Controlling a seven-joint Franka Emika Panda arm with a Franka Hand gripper.
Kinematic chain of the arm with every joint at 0, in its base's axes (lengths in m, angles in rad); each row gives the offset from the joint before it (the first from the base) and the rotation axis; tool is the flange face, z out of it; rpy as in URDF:
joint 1: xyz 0 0 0.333 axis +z
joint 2: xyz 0 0 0 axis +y
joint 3: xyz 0 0 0.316 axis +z
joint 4: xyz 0.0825 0 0 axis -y
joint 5: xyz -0.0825 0 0.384 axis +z
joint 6: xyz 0 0 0 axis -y
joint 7: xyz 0.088 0 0 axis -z
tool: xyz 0 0 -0.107 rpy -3.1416 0 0
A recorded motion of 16 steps. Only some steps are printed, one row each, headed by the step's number.
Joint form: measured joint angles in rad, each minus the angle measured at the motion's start. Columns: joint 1, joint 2, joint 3, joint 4, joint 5, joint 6, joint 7.
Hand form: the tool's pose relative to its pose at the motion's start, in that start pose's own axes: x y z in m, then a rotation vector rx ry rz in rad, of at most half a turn. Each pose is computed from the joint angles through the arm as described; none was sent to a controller.
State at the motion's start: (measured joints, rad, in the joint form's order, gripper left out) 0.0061 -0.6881 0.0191 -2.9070 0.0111 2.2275 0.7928
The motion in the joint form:
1: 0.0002 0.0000 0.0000 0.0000 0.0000 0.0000 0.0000
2: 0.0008 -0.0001 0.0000 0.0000 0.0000 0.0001 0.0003
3: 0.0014 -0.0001 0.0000 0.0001 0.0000 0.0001 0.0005
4: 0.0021 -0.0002 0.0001 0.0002 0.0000 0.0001 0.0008
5: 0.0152 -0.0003 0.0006 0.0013 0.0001 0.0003 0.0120
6: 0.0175 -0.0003 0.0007 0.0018 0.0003 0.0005 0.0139
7: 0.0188 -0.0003 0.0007 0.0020 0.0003 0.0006 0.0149
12: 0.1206 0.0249 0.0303 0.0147 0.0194 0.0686 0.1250
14: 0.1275 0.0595 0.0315 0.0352 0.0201 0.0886 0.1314
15: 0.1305 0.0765 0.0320 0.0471 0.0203 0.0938 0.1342
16: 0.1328 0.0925 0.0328 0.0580 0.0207 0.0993 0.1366
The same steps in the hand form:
1: 0.0000 0.0000 0.0000 0.0000 0.0000 -0.0002
2: -0.0002 -0.0002 0.0000 0.0001 0.0001 -0.0005
3: -0.0003 -0.0003 -0.0001 0.0002 0.0002 -0.0009
4: -0.0004 -0.0005 -0.0002 0.0003 0.0004 -0.0014
5: -0.0032 -0.0036 -0.0007 0.0013 0.0015 -0.0036
6: -0.0037 -0.0042 -0.0010 0.0019 0.0019 -0.0040
7: -0.0039 -0.0046 -0.0010 0.0021 0.0021 -0.0043
12: -0.0279 -0.0387 -0.0050 0.0456 0.0370 -0.0079
14: -0.0252 -0.0473 -0.0048 0.0512 0.0394 -0.0096
15: -0.0238 -0.0515 -0.0050 0.0517 0.0389 -0.0104
16: -0.0223 -0.0555 -0.0050 0.0524 0.0386 -0.0110

